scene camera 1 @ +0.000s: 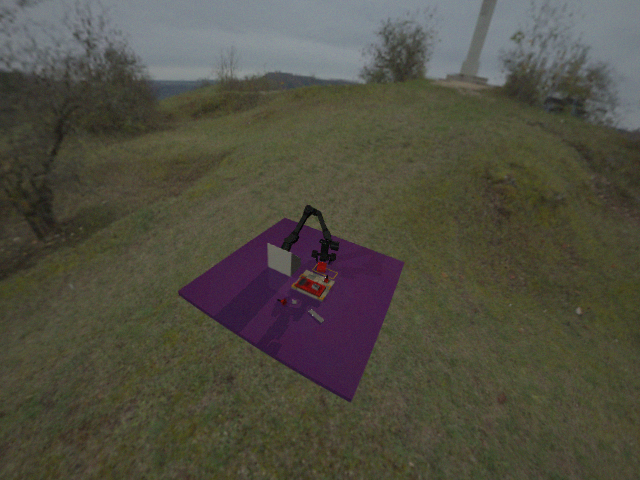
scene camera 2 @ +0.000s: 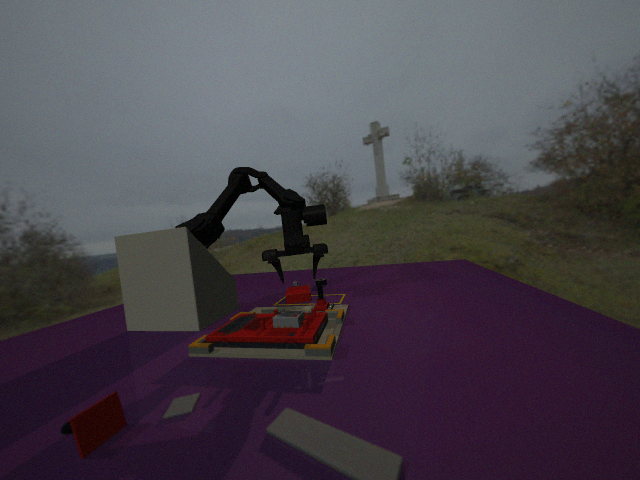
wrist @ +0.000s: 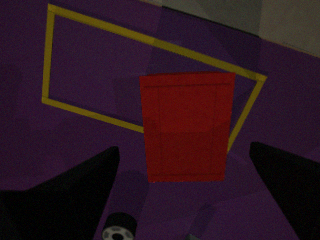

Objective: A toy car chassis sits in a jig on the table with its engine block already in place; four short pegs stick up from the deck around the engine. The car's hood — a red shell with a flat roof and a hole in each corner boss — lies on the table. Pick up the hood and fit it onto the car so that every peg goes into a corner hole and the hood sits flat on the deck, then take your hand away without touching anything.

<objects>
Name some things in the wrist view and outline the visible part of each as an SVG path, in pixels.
My gripper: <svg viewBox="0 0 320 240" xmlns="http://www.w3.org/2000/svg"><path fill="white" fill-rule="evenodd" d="M119 148L112 146L76 167L72 167L35 187L23 191L0 190L0 240L93 240L107 204L110 190L115 181L120 161ZM252 142L250 144L249 156L261 180L276 200L277 205L286 216L287 221L294 229L299 240L320 240L320 163L283 149L280 150L260 142Z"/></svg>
A red hood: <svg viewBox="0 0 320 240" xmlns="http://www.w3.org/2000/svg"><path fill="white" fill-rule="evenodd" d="M235 72L192 71L139 76L148 182L221 182L224 180L234 98Z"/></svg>
</objects>
